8 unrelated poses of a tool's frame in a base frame.
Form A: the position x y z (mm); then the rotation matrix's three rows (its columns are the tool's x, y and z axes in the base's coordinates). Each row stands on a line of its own.
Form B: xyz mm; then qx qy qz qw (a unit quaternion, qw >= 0). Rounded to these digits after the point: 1 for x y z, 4 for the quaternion.
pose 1, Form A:
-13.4, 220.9, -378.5
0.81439, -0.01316, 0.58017
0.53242, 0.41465, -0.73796
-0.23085, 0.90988, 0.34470
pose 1, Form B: -13.4, 220.9, -378.5, 0.5136, 0.2528, 0.1700, 0.8021
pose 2, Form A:
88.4, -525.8, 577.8
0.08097, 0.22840, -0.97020
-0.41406, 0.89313, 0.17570
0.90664, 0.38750, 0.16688
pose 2, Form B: 88.4, -525.8, 577.8, 0.0724, -0.6413, -0.2195, 0.7316
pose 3, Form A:
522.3, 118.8, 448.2
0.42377, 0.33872, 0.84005
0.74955, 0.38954, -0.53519
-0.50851, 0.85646, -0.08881
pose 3, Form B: 522.3, 118.8, 448.2, 0.5299, 0.5135, 0.1564, 0.6566
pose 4, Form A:
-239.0, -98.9, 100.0
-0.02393, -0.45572, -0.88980
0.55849, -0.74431, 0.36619
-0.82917, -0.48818, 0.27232
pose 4, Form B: -239.0, -98.9, 100.0, -0.6017, -0.0427, 0.7142, 0.3550
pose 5, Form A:
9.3, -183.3, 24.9
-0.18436, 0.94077, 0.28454
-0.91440, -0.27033, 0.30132
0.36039, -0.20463, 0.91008
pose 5, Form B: 9.3, -183.3, 24.9, -0.2097, -0.0314, -0.7689, 0.6032
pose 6, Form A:
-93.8, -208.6, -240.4
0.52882, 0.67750, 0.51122
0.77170, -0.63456, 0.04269
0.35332, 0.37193, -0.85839
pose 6, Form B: -93.8, -208.6, -240.4, 0.8692, 0.4168, 0.2487, 0.0947
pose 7, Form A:
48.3, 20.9, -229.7
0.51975, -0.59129, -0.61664
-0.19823, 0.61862, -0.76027
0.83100, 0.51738, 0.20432
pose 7, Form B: 48.3, 20.9, -229.7, 0.4174, -0.4729, 0.1284, 0.7653
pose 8, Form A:
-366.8, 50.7, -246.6
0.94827, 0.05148, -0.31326
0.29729, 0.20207, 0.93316
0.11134, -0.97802, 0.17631
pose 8, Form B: -366.8, 50.7, -246.6, -0.6265, -0.1392, 0.0806, 0.7627
